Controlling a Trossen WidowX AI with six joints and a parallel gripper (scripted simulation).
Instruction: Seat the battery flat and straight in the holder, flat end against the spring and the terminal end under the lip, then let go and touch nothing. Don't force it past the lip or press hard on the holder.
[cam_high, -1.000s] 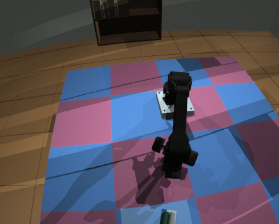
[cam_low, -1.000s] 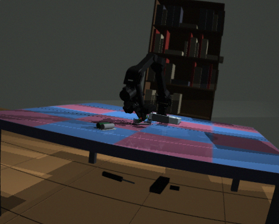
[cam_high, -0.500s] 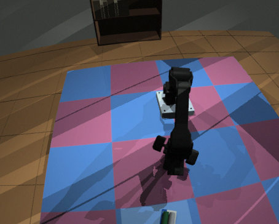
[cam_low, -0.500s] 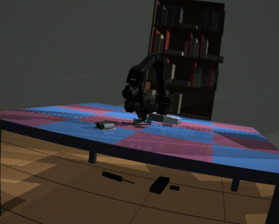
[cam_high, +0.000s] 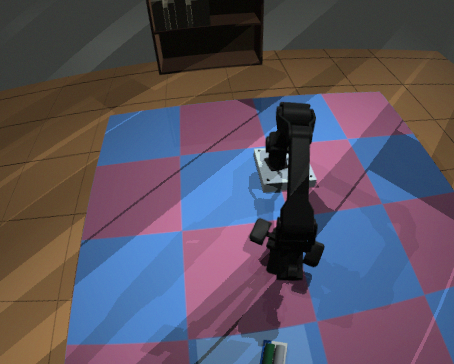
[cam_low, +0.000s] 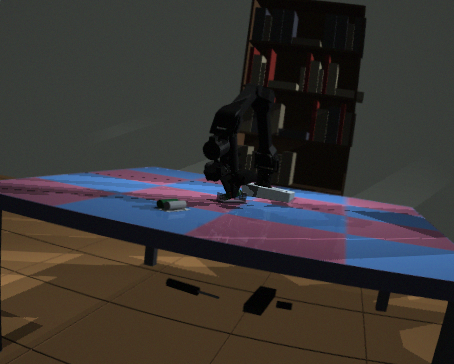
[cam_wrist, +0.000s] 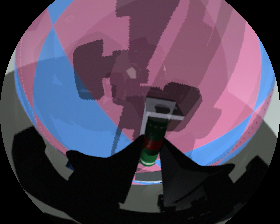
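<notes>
Right now the battery is 10 mm above my gripper tip. Also, from my gripper tip: screwdriver (330 mm ahead, 200 mm below, 50 mm to the right); black box (330 mm ahead, 200 mm below, 120 mm to the left); white piece (270 mm ahead, 140 mm to the right, 10 mm below).
</notes>
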